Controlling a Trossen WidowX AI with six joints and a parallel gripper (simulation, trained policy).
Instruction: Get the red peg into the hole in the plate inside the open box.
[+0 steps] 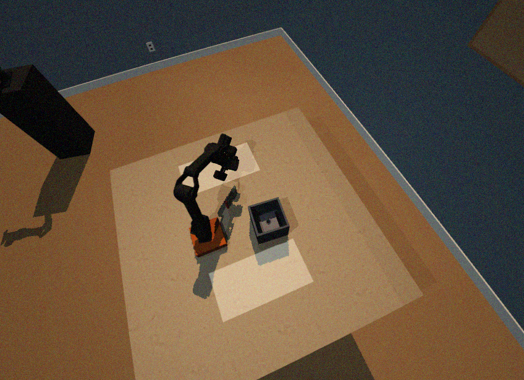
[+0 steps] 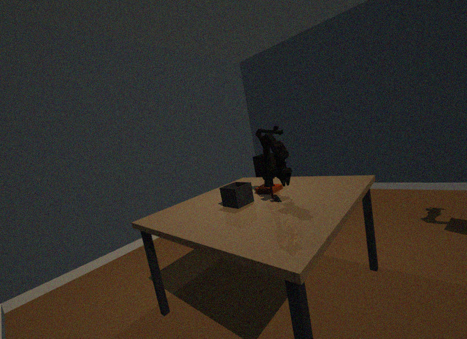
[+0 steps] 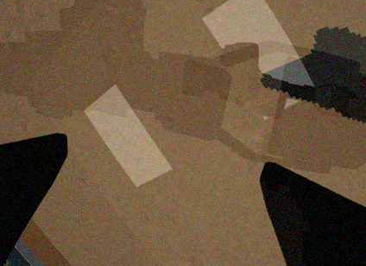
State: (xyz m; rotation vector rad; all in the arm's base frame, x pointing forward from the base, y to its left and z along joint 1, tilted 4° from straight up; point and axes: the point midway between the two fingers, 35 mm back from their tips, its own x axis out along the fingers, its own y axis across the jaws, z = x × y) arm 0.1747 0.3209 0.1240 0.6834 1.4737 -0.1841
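The red peg lies 50 mm behind my gripper tip, 180 mm to the right of it and 70 mm below it. Round my gripper tip: plate: 150 mm ahead, 330 mm to the right, 70 mm below.
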